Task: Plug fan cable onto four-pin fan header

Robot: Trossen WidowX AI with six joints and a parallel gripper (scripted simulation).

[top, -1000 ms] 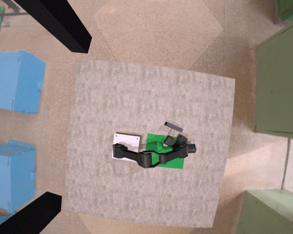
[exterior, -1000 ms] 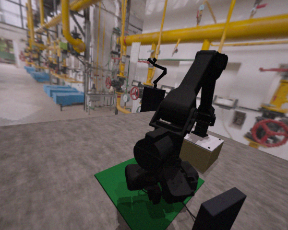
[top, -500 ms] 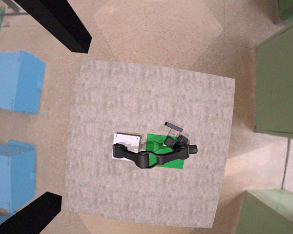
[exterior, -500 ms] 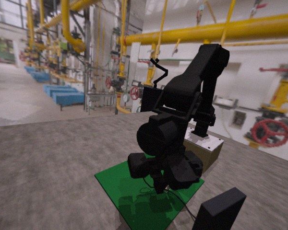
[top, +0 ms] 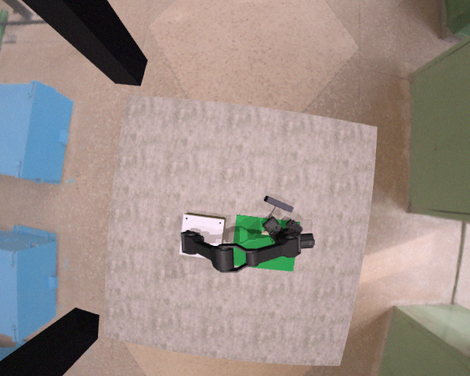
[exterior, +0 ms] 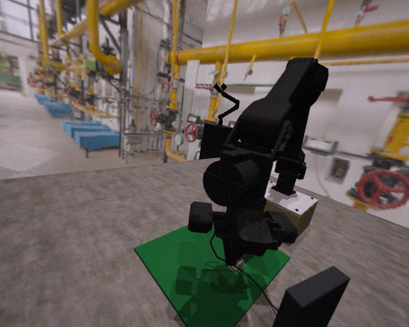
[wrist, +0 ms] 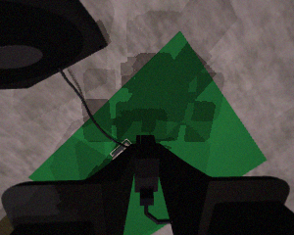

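Now: gripper tip 5 cm past the four-pin header, 1 cm to the left of it and 6 cm above it. From my gripper tip the other things lie so: black fan (3 cm behind, 12 cm to the left); then green board (4 cm behind, 6 cm to the right, 8 cm below); then black fan plug (1 cm to the right, 1 cm above).
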